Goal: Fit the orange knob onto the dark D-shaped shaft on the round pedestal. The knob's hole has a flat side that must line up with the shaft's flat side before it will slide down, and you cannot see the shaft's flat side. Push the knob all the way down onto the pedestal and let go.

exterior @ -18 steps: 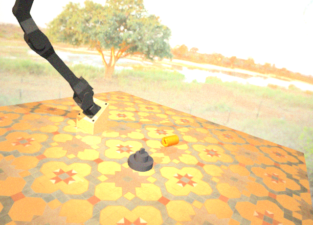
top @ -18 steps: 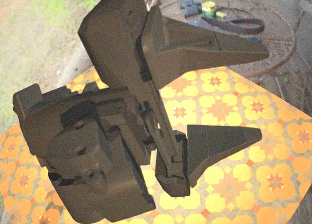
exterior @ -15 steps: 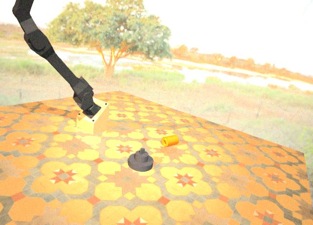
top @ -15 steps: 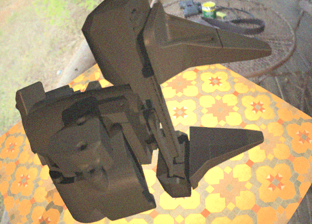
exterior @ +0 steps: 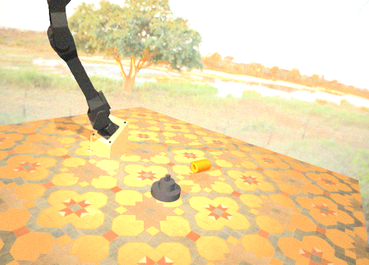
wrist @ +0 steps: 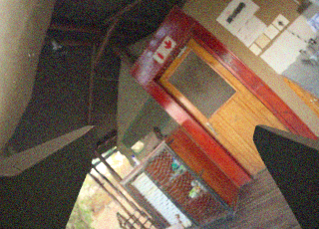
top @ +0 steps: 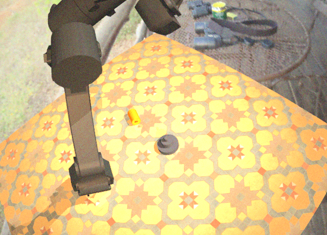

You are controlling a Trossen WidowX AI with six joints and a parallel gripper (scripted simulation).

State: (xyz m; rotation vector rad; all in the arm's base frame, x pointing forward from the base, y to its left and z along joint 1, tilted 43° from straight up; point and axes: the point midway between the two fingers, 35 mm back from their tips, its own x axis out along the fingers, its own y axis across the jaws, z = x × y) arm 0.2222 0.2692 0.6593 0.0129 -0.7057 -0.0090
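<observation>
Right now my gripper tip is 72 cm above the orange knob, 44 cm to the right of it and 1 cm past it. From my gripper tip the other things lie so: round pedestal: 71 cm below, 23 cm to the left, 1 cm ahead.
</observation>
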